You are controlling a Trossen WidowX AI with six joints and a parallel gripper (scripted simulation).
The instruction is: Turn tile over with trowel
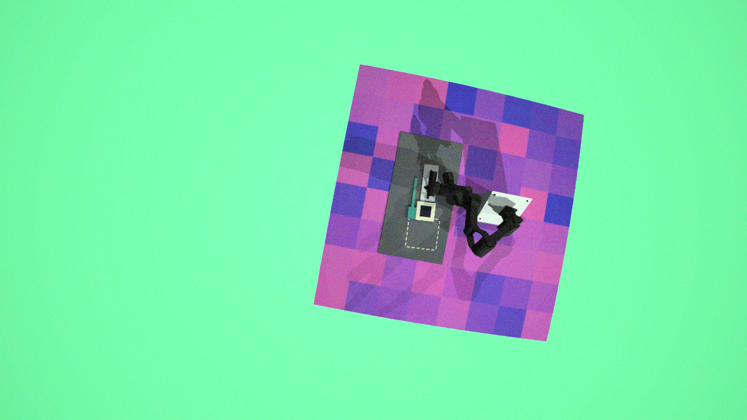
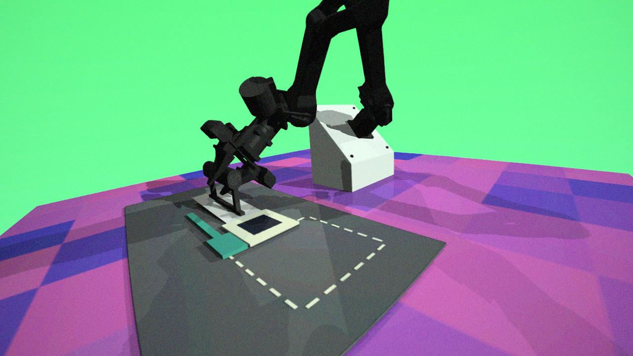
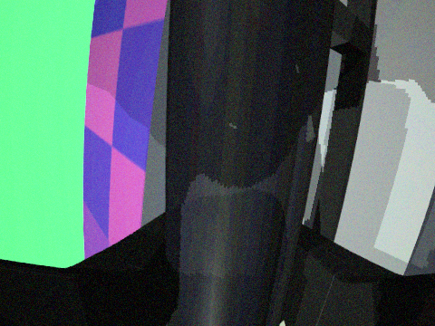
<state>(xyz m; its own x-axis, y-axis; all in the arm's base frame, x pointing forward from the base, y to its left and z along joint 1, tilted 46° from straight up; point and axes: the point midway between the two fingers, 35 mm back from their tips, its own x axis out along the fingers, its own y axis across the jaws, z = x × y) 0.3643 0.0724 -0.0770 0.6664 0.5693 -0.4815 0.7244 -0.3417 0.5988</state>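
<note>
My gripper tip is 7 cm above the dark mat and 5 cm to the right of it. Also, from my gripper tip: cream tile: 11 cm to the left, 5 cm below, 4 cm behind; then teal l-shaped strip: 9 cm to the left, 5 cm below, 3 cm ahead; then small trowel: 3 cm behind, 1 cm below.
</note>
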